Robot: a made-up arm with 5 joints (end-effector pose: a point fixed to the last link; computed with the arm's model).
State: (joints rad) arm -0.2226 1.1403 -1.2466 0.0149 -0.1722
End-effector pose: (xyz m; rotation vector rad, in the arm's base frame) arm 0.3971 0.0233 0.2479 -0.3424 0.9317 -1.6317
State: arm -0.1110 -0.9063 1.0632 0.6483 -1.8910
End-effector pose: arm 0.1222 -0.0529 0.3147 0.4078 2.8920 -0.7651
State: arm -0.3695 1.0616 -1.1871 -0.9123 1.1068
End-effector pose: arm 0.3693 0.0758 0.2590 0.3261 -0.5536 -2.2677
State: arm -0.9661 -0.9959 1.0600 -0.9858 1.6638
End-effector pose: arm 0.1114 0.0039 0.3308 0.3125 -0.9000 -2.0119
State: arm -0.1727 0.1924 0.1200 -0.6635 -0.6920
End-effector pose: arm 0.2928 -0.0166 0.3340 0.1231 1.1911 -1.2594
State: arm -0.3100 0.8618 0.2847 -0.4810 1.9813
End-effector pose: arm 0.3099 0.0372 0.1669 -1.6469 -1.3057 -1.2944
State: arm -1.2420 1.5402 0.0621 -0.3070 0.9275
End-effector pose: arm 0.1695 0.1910 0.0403 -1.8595 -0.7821 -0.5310
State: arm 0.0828 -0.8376 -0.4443 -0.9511 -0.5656
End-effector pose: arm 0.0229 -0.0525 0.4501 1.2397 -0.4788 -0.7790
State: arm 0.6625 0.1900 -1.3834 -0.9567 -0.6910
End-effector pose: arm 0.1442 -0.1372 0.4547 1.0530 -0.7126 -1.2251
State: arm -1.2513 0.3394 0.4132 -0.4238 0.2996
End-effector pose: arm 0.1778 0.2064 0.2764 -1.0603 0.0737 -0.8831
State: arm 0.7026 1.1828 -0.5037 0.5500 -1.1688
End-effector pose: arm 0.2599 -0.2468 0.1364 -0.4035 -2.5156 1.1184
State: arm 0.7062 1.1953 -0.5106 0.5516 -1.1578
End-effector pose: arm 0.2589 -0.2474 0.1337 -0.3896 -2.5129 1.1180
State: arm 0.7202 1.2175 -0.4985 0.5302 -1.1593
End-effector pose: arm 0.2536 -0.2486 0.1269 -0.3998 -2.5016 1.1000
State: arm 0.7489 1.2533 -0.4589 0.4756 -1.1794
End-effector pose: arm 0.2418 -0.2498 0.1146 -0.4446 -2.4774 1.0571
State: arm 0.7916 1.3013 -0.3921 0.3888 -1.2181
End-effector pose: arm 0.2233 -0.2499 0.0981 -0.5223 -2.4388 0.9904
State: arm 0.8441 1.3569 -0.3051 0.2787 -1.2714
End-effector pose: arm 0.1999 -0.2470 0.0801 -0.6231 -2.3867 0.9066
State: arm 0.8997 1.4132 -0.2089 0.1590 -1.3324
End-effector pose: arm 0.1749 -0.2407 0.0638 -0.7324 -2.3256 0.8168
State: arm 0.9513 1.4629 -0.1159 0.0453 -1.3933
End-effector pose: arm 0.1520 -0.2321 0.0514 -0.8358 -2.2627 0.7324
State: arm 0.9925 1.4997 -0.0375 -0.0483 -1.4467
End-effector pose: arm 0.1343 -0.2235 0.0436 -0.9216 -2.2073 0.6638
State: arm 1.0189 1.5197 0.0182 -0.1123 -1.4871
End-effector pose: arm 0.1233 -0.2172 0.0402 -0.9830 -2.1677 0.6180
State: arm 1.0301 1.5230 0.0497 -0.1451 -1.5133
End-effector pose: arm 0.1187 -0.2142 0.0398 -1.0201 -2.1468 0.5954
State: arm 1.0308 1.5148 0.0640 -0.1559 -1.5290
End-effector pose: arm 0.1183 -0.2139 0.0413 -1.0403 -2.1401 0.5892
